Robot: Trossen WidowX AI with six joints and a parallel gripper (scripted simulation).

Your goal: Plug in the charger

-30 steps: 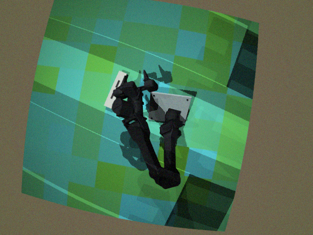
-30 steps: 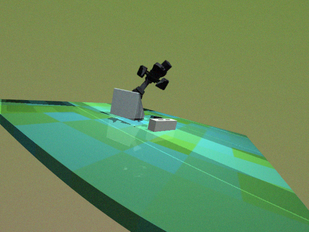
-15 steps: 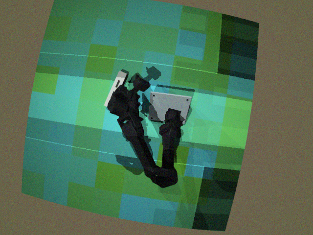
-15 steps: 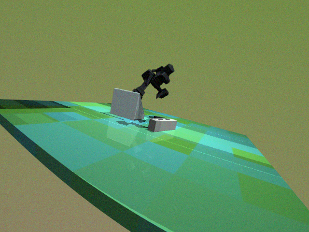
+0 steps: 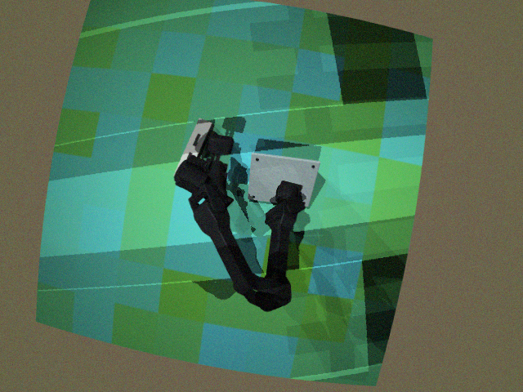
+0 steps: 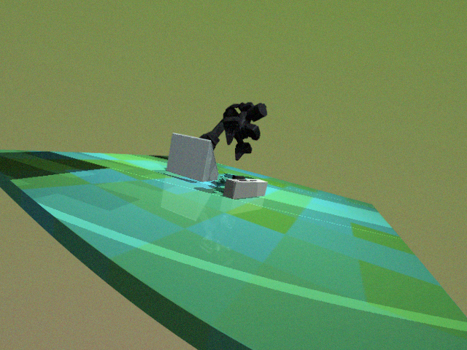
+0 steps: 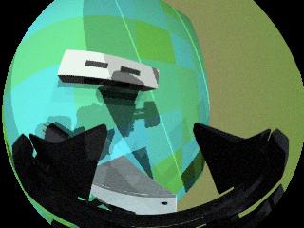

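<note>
My gripper tip is now 10 mm past the dark charger, 140 mm to the right of it and 120 mm above it.
</note>
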